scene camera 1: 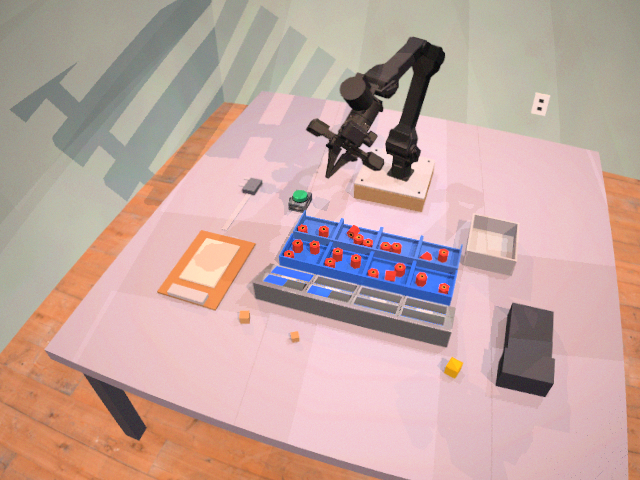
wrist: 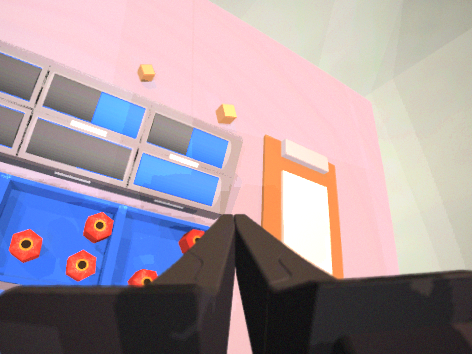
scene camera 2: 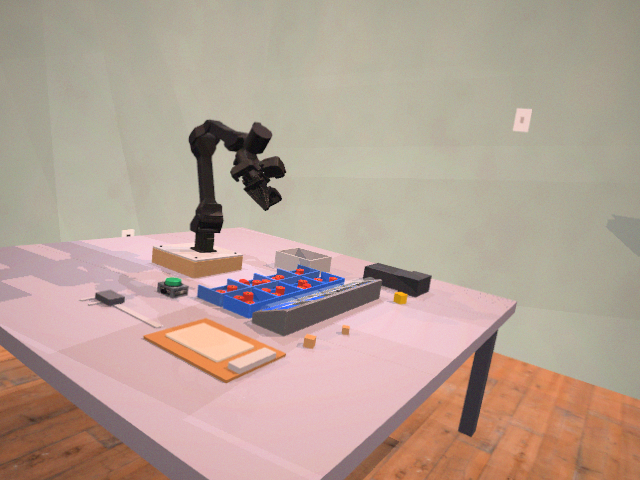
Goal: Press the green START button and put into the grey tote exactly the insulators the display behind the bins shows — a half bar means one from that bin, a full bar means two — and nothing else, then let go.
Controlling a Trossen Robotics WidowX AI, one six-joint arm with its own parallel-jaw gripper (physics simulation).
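Note:
My gripper [scene camera 1: 328,176] [scene camera 2: 266,208] [wrist: 233,225] is shut and empty, high above the table, near the robot base. The green START button [scene camera 1: 299,195] [scene camera 2: 173,281] stands left of the blue bins [scene camera 1: 330,270] [scene camera 2: 237,308] [wrist: 112,245]. Red insulators [scene camera 1: 421,279] [scene camera 2: 248,297] [wrist: 26,245] lie in all eight bins. On the display [scene camera 1: 351,312] [scene camera 2: 320,314] [wrist: 190,177], scene camera 1 shows a full blue bar above a half bar in the leftmost column, and a half bar in the second column's lower row. The other bars look grey. No insulator shows in the grey tote [scene camera 1: 488,263] [scene camera 2: 285,260].
An orange clipboard [scene camera 1: 229,273] [scene camera 2: 153,336] [wrist: 272,200] lies left of the display. Two small orange cubes [scene camera 1: 244,316] [scene camera 1: 294,336] and a yellow cube [scene camera 1: 453,367] lie beyond it. A black block [scene camera 1: 527,346] [scene camera 2: 397,279] stands right. A dark plug [scene camera 1: 252,186] lies near the button.

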